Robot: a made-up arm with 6 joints. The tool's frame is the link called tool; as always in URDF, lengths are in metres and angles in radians. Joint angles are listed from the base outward.
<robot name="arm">
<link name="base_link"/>
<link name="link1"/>
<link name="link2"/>
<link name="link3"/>
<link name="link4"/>
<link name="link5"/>
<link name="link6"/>
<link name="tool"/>
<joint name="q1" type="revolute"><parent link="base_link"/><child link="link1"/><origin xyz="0 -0.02 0.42" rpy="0 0 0"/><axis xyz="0 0 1"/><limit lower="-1.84" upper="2.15"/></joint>
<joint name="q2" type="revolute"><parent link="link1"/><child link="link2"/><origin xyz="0.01 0.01 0.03" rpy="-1.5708 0 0"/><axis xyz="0 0 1"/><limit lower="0.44" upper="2.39"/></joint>
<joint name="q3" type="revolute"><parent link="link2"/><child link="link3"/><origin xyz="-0.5 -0.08 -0.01" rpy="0 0 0"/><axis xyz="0 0 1"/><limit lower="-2.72" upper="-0.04"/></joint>
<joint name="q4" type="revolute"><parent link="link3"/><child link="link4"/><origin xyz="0.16 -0.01 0.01" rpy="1.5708 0 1.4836"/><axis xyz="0 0 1"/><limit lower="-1.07" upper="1.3"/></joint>
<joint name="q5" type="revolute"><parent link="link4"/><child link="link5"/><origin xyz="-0.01 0.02 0.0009" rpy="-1.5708 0 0"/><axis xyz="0 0 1"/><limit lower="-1.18" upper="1.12"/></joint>
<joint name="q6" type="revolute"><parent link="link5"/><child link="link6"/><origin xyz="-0.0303 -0.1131 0.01" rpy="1.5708 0 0"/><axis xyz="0 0 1"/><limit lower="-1.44" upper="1.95"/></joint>
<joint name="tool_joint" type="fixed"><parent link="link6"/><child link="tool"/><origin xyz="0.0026 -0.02 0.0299" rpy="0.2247 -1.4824 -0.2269"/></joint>
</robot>
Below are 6 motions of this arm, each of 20 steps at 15 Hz.
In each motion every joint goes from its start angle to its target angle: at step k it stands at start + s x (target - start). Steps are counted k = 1, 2, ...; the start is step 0. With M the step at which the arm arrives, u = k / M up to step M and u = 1 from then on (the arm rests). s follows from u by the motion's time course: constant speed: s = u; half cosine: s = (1 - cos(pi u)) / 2; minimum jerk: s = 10 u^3 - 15 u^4 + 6 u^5.
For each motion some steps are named. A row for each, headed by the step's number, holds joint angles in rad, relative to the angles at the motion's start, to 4 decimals.
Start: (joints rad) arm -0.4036 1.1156 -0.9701 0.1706 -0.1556 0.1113
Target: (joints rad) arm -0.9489 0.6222 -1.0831 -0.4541 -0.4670 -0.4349
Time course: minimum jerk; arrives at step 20
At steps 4, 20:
4: -0.0316 -0.0286 -0.0065 -0.0362 -0.0180 -0.0316
20: -0.5453 -0.4934 -0.1130 -0.6247 -0.3114 -0.5462

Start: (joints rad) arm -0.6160 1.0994 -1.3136 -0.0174 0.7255 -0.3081
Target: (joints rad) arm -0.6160 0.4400 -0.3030 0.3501 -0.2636 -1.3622
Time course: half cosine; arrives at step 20
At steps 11, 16, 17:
11: 0.0000 -0.3813 0.5843 0.2125 -0.5719 -0.6095
16: 0.0000 -0.5964 0.9141 0.3324 -0.8946 -0.9534
17: 0.0000 -0.6235 0.9555 0.3475 -0.9352 -0.9967

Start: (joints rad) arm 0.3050 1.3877 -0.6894 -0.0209 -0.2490 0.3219
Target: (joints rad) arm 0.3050 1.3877 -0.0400 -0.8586 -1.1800 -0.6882
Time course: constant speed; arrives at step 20
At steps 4, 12, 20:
4: 0.0000 0.0000 0.1299 -0.1675 -0.1862 -0.2020
12: 0.0000 0.0000 0.3896 -0.5026 -0.5586 -0.6061
20: 0.0000 0.0000 0.6494 -0.8377 -0.9310 -1.0101

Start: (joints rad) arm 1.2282 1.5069 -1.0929 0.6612 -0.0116 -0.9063
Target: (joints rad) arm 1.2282 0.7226 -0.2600 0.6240 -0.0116 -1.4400
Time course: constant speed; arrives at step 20
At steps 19, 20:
19: 0.0000 -0.7451 0.7913 -0.0353 0.0000 -0.5070
20: 0.0000 -0.7843 0.8329 -0.0372 0.0000 -0.5337

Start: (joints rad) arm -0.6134 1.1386 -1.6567 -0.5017 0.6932 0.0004
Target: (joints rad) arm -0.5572 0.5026 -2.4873 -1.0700 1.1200 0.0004
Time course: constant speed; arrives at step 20
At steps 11, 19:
11: 0.0309 -0.3498 -0.4568 -0.3126 0.2347 0.0000
19: 0.0534 -0.6042 -0.7891 -0.5399 0.4055 0.0000

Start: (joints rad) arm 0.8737 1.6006 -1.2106 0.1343 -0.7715 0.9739
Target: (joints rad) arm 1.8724 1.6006 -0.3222 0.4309 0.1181 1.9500
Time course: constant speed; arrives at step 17
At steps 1, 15, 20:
1: 0.0587 0.0000 0.0523 0.0174 0.0523 0.0574
15: 0.8812 0.0000 0.7839 0.2617 0.7849 0.8613
20: 0.9987 0.0000 0.8884 0.2966 0.8896 0.9761

